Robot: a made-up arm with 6 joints.
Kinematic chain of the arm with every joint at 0, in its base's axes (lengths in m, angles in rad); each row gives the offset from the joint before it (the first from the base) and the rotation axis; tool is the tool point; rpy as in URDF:
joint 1: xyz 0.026 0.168 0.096 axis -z
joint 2: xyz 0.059 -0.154 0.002 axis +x
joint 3: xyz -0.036 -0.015 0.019 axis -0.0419 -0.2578 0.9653
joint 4: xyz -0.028 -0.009 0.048 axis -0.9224 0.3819 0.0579
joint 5: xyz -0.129 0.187 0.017 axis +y
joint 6: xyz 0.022 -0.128 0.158 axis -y
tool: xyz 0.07 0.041 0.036 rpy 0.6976 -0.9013 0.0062
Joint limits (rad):
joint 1: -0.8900..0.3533
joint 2: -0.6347..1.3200
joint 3: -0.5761..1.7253
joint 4: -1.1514..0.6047
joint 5: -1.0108..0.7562
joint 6: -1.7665..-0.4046
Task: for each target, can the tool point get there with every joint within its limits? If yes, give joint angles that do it. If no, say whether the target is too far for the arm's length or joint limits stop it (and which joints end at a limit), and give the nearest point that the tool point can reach.
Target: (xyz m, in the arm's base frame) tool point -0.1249 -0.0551 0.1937
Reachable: yes | joints 0.0168 -0.1545 1.4114 0.4526 -0.0481 -1.4298
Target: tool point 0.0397 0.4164 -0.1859
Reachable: no: joint limits stop it (at a limit: joint 1, joint 2, joint 3, joint 4, joint 5, joint 6) | nearest point 0.0118 0.2719 0.1142 | short by 0.334 m
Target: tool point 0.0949 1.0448 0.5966
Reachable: no: too far | nearest point -0.0070 0.3388 0.2489 | short by 0.794 m
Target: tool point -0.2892 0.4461 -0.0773
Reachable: no: joint limits stop it (at a limit: joint 1, joint 2, joint 4, joint 5, joint 6) | nearest point -0.1459 0.3188 0.1852 | short by 0.325 m
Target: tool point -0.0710 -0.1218 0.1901
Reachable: yes | joints 0.0996 0.9044 0.1629 -0.9577 0.5148 -1.4409
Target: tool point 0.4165 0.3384 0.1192
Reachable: no: joint limits stop it (at a limit: joint 1, joint 2, joint 3, joint 6) | nearest point 0.2649 0.1284 0.1843 | short by 0.267 m
